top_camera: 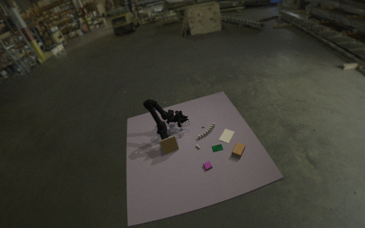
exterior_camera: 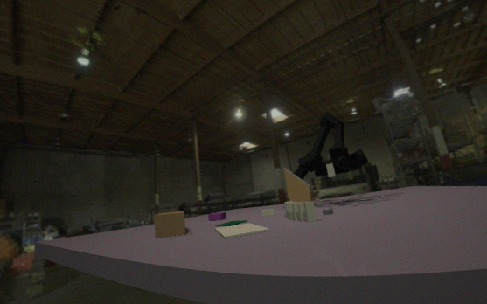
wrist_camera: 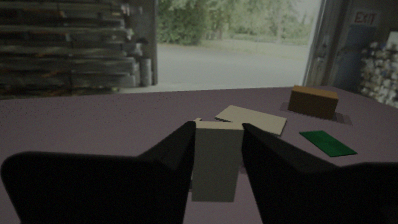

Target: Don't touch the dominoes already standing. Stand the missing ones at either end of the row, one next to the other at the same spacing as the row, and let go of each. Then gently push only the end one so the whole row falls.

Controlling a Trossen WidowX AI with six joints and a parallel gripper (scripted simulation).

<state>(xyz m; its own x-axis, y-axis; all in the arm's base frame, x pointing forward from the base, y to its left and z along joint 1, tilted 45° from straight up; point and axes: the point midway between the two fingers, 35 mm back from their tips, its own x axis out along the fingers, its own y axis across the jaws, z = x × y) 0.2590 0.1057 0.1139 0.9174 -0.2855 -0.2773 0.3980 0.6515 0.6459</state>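
Now: gripper tip 150 mm above the small dark piece, 130 mm short of it and 40 mm to the left of it. Round my gripper tip: magenta block: 490 mm to the right, 150 mm below, 30 mm behind; cream flat tile: 280 mm ahead, 270 mm to the right, 160 mm below; green flat tile: 360 mm to the right, 160 mm below, 130 mm ahead.
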